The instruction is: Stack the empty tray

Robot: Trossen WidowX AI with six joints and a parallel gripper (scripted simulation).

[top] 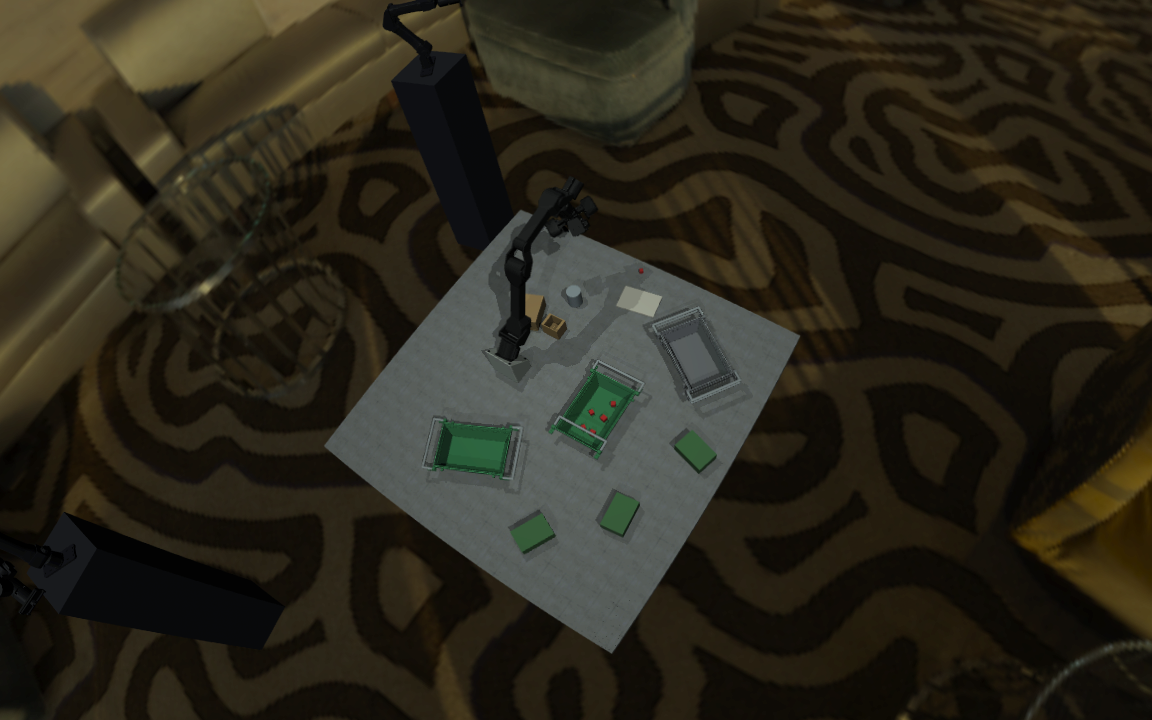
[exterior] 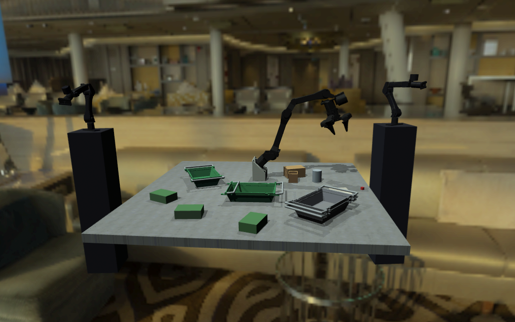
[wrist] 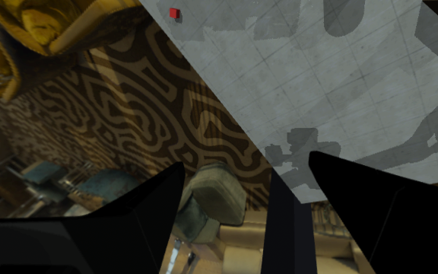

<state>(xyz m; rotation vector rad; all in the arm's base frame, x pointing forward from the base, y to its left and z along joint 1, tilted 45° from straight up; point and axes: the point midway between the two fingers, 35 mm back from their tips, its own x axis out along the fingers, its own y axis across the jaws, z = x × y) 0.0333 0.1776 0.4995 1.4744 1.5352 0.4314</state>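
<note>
Right now the pale sheet is 240 mm ahead of my gripper tip, 50 mm to the right of it and 290 mm below it. From my gripper tip the other things lie so: green tray 30 mm behind, 830 mm to the right, 250 mm below; then red block 200 mm ahead, 80 mm to the left, 280 mm below.
</note>
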